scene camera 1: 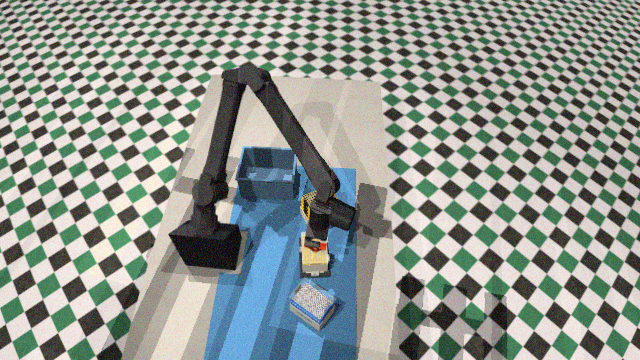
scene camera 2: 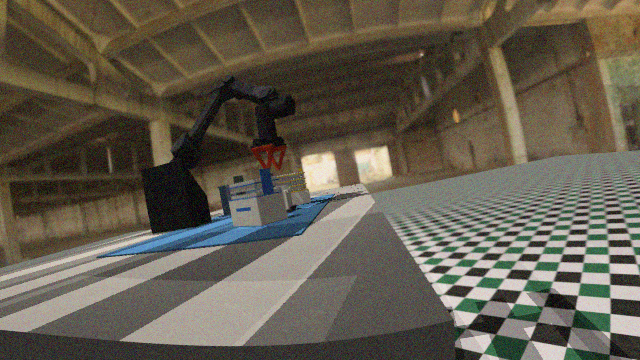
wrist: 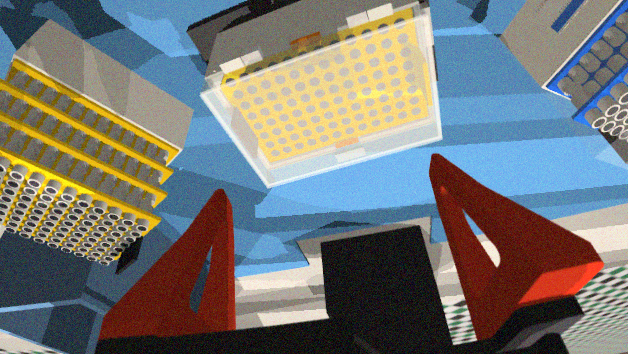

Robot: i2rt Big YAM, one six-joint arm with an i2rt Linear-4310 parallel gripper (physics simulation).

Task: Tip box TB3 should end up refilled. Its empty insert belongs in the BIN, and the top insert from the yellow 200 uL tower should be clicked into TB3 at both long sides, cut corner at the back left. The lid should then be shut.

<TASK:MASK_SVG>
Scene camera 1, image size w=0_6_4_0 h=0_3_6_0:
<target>blue-trimmed tip box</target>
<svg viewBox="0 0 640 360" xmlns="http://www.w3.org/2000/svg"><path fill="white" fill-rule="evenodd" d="M305 277L288 297L290 311L317 331L320 331L334 313L337 298Z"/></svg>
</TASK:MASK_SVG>
